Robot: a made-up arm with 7 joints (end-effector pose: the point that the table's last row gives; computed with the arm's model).
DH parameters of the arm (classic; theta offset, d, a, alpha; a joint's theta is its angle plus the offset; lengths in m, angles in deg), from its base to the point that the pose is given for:
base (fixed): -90 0.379 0.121 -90
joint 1: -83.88 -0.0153 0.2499 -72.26
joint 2: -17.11 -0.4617 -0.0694 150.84
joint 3: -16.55 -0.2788 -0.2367 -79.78
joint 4: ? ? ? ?
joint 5: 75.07 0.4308 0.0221 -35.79
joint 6: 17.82 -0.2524 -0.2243 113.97
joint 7: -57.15 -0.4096 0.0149 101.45
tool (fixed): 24.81 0.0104 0 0
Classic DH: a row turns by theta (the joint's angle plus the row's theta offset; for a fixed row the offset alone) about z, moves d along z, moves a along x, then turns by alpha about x.
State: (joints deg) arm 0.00 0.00 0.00 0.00 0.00 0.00 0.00
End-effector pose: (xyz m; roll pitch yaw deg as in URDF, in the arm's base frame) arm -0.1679 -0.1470 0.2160 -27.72 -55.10 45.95
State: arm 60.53 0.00 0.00 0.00 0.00 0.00 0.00
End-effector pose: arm -0.1679 0.0081 0.2762 83.23 -49.60 -52.14
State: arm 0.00 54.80 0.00 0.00 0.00 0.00 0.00
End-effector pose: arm 0.2145 -0.0301 0.2726 -155.97 -63.91 161.32
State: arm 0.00 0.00 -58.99 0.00 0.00 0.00 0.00
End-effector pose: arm 0.1375 -0.1915 0.4866 -124.28 -43.39 129.46
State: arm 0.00 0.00 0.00 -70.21 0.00 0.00 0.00
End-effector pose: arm -0.1680 -0.2014 0.4708 -68.88 6.27 66.40
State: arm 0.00 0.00 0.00 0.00 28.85 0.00 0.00
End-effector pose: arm -0.2584 0.0012 0.2573 -29.11 -48.49 18.96
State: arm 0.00 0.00 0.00 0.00 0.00 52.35 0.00
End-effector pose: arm -0.3799 0.1520 0.0766 -50.42 -73.67 18.39
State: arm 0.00 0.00 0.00 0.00 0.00 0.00 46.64
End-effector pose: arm -0.1545 -0.1470 0.2111 5.20 -15.90 25.31
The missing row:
joint 4: -77.3 0.3325 0.0729 98.61
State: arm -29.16 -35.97 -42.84 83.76 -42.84 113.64 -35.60
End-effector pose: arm -0.4482 0.4719 0.2474 63.56 -58.82 -124.11
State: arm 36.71 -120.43 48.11 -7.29 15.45 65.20 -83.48
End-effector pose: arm -0.2767 -0.2477 1.4833 -25.23 -10.08 120.16
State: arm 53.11 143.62 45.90 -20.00 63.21 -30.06 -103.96
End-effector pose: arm 0.3217 -0.1313 0.8300 81.93 -33.55 140.61
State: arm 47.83 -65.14 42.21 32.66 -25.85 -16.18 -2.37
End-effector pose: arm -0.7018 -0.3545 0.4795 92.99 7.69 14.04
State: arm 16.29 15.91 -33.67 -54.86 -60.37 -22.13 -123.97
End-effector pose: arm 0.2982 -0.3734 0.7591 -116.61 12.78 -145.85
